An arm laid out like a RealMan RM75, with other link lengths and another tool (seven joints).
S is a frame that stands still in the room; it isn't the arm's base.
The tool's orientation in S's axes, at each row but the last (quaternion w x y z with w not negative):
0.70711 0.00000 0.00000 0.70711
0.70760 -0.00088 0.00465 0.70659
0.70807 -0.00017 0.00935 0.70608
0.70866 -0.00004 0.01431 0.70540
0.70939 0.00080 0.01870 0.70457
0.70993 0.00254 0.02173 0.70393
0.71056 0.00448 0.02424 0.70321
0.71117 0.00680 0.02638 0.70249
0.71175 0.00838 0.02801 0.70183
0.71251 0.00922 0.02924 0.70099
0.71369 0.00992 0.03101 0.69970
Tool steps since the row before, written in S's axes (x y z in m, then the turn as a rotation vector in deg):
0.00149 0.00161 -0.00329 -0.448 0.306 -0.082
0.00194 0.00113 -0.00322 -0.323 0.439 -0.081
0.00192 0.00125 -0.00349 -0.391 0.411 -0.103
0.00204 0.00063 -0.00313 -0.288 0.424 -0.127
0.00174 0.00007 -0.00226 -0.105 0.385 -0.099
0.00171 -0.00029 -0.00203 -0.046 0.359 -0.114
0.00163 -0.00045 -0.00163 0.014 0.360 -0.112
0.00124 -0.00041 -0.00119 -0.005 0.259 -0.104
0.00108 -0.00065 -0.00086 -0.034 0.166 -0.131
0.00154 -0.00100 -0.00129 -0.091 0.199 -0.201
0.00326 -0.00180 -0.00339 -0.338 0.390 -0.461
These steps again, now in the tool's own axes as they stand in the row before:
0.00161 -0.00149 -0.00329 0.306 0.448 -0.082
0.00116 -0.00196 -0.00320 0.439 0.323 -0.079
0.00130 -0.00196 -0.00345 0.411 0.391 -0.103
0.00070 -0.00210 -0.00307 0.425 0.287 -0.124
0.00014 -0.00180 -0.00221 0.387 0.105 -0.092
-0.00022 -0.00178 -0.00198 0.362 0.045 -0.106
-0.00039 -0.00170 -0.00157 0.363 -0.015 -0.101
-0.00036 -0.00130 -0.00114 0.262 0.003 -0.097
-0.00061 -0.00113 -0.00082 0.169 0.030 -0.128
-0.00094 -0.00162 -0.00123 0.203 0.083 -0.200
-0.00163 -0.00349 -0.00325 0.397 0.319 -0.468

